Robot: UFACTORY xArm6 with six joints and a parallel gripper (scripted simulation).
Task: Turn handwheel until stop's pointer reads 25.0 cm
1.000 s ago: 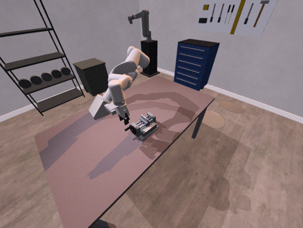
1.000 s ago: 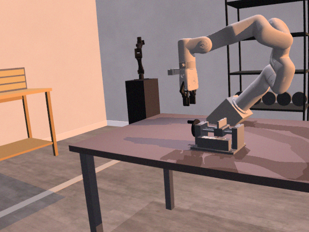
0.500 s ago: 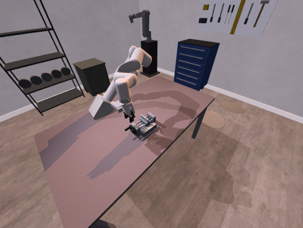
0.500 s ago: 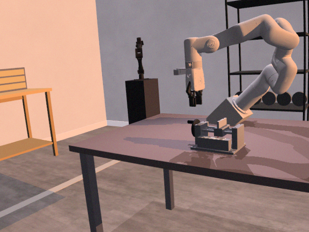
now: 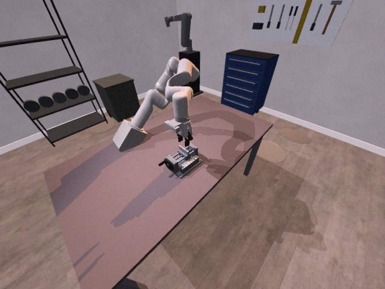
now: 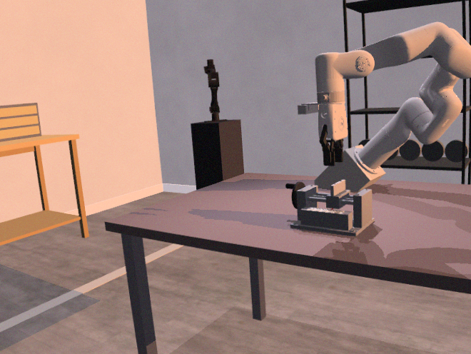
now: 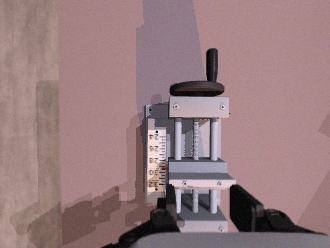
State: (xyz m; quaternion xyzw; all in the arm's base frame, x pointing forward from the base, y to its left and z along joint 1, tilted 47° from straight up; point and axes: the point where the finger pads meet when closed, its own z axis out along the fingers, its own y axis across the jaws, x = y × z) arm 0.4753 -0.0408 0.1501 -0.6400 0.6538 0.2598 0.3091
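My gripper is now 3 cm past the black handwheel, 14 cm to the left of it and 11 cm above it. From my hand the other things lie so: sliding stop block 1 cm to the left, 11 cm below.
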